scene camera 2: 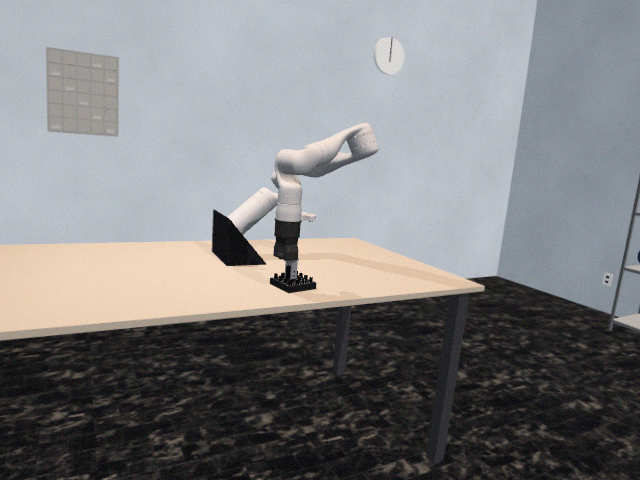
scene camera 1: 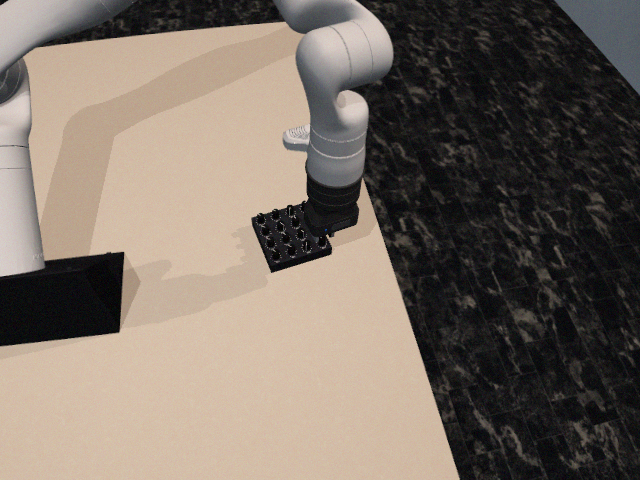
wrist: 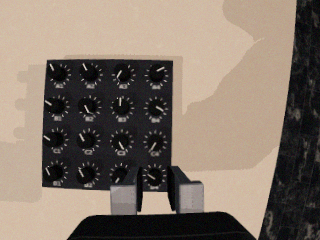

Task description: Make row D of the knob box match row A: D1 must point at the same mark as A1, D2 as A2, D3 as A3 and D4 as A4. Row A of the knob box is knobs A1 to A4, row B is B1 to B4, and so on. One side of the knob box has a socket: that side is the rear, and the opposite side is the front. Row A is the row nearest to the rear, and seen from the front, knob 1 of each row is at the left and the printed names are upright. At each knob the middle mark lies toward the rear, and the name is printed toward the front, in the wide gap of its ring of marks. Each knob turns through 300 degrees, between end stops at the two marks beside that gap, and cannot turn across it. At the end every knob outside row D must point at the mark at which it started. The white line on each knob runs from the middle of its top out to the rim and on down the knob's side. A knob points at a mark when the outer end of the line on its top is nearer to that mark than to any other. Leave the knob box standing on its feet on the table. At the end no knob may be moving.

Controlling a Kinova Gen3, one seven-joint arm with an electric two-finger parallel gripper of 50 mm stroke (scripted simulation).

Path:
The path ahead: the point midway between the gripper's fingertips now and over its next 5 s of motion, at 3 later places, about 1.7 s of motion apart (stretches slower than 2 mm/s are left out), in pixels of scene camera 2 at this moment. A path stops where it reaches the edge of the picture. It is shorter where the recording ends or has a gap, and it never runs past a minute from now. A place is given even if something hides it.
My gripper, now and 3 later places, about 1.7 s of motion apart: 290,277; 290,282; 293,271; 292,265

